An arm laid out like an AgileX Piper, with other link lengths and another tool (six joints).
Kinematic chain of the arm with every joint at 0, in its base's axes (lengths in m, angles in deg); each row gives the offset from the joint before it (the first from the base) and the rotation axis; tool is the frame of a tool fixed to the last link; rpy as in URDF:
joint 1: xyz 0 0 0.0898 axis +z
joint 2: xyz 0 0 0 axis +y
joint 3: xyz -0.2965 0 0.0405 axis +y
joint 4: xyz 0.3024 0 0.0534 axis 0.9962 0 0.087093
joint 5: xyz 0 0 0 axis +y
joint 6: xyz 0.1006 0 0.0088 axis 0.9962 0 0.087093
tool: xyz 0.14 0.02 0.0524 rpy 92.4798 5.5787 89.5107
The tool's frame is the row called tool.
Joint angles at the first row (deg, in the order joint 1, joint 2, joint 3, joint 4, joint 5, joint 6):
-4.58 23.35 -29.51 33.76 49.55 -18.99
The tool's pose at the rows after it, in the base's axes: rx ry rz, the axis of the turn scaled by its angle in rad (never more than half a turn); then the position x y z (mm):
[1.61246, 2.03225, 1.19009, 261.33, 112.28, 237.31]
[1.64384, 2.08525, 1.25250, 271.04, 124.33, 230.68]
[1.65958, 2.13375, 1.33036, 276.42, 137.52, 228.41]
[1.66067, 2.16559, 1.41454, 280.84, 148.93, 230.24]
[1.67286, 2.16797, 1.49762, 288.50, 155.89, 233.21]
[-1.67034, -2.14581, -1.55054, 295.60, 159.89, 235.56]
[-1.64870, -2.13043, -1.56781, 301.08, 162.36, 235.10]
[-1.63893, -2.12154, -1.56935, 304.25, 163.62, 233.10]
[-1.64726, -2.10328, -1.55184, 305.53, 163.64, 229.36]
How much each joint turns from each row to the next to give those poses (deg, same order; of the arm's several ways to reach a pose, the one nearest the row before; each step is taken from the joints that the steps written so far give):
0.00 5.15 0.00 5.52 -0.17 -5.08
-0.01 4.62 0.00 5.84 0.07 -3.82
0.01 3.64 0.00 6.04 0.90 -3.93
-0.01 2.99 0.00 5.82 0.90 -3.97
0.01 2.97 0.00 5.51 0.12 -3.44
-0.01 2.40 0.00 4.35 0.00 -2.85
0.01 1.98 0.00 2.79 0.00 -2.89
-0.01 1.28 0.00 1.32 0.10 -1.45
0.01 0.64 0.00 -0.10 0.18 0.66

